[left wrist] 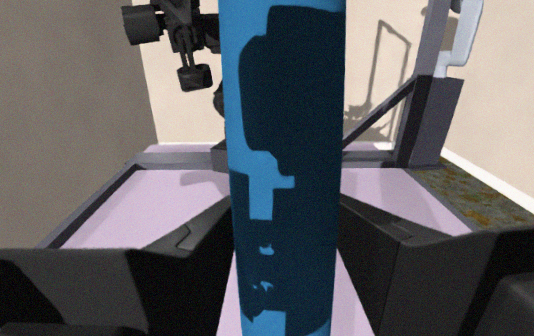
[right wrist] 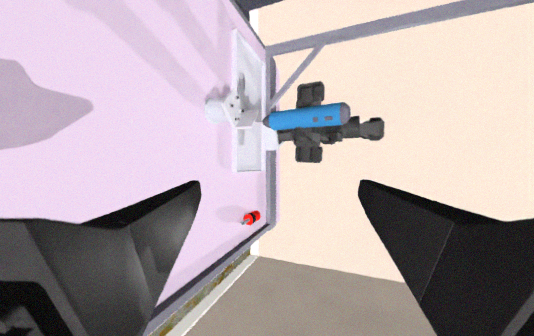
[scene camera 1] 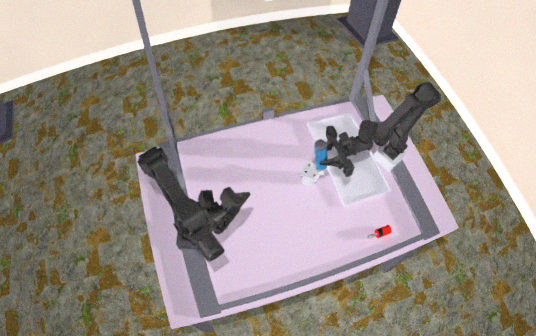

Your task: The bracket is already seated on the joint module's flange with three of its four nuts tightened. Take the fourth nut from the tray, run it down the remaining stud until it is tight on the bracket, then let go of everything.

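Places are measured from the left arm's base along level axes (x ahead, y left, z up), in millimetres.
Pixels of known places: left gripper, fingertip midpoint: [left wrist: 281,202] [right wrist: 297,116] [scene camera 1: 317,158]; right gripper, fingertip midpoint: [left wrist: 194,57] [right wrist: 279,187] [scene camera 1: 244,201]; left arm's base at its link origin: [right wrist: 280,134] [scene camera 1: 391,151].
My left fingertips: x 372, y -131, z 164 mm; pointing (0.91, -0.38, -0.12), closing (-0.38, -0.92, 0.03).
Note:
Ahead of a thing's pixels: the offset from my left fingertips to its middle.
The white joint module @[dz -183, dx -30, dy -27 mm] [scene camera 1: 309,180] [right wrist: 215,111] stands on the table with its white bracket @[dz -138, dx -30, dy -27 mm] [scene camera 1: 309,170] [right wrist: 243,120], which has several dark dots. My left gripper [scene camera 1: 321,157] [left wrist: 281,202] is shut on a blue cylindrical driver @[dz -21, dx -19, dy +8 mm] [scene camera 1: 320,151] [left wrist: 285,100] [right wrist: 300,118]. In the right wrist view the driver is roughly upright, tip down close to the bracket; contact cannot be told. A nut at its tip cannot be made out. My right gripper [right wrist: 279,187] is open and empty, away from the module. The white tray @[dz -212, dx -235, dy +7 mm] [scene camera 1: 365,186] [right wrist: 249,159] lies beside the module, partly under the left arm.
A red tool with a black band @[dz -203, dx -64, dy +330 mm] [scene camera 1: 383,231] [right wrist: 252,218] lies near the table's front right edge in the scene view. Grey frame posts [scene camera 1: 156,75] [scene camera 1: 370,45] rise at the table's back. The right arm [scene camera 1: 172,192] stands at the picture's left.

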